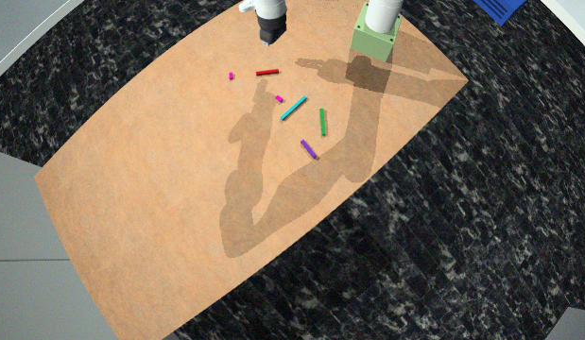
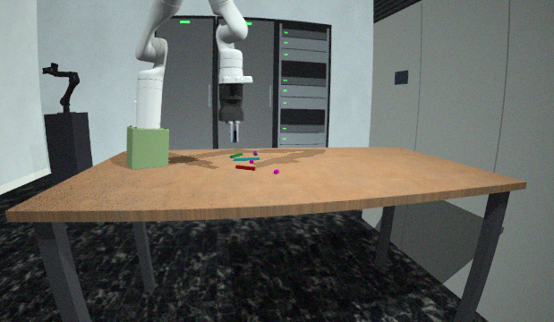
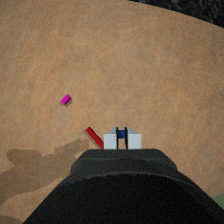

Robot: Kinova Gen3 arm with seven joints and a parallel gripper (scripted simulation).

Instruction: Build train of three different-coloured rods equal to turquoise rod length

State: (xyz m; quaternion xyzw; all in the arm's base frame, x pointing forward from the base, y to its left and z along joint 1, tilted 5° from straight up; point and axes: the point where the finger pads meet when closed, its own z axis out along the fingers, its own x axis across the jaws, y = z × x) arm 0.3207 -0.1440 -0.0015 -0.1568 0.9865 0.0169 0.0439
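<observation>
Right now the red rod is 110 mm below my hand, 40 mm to the left of it and 40 mm ahead of it. The rest, counted from my hand: turquoise rod (190 mm to the left, 110 mm below, 50 mm ahead); then blue rod (10 mm below); then green rod (270 mm to the left, 110 mm below, 10 mm ahead).
</observation>
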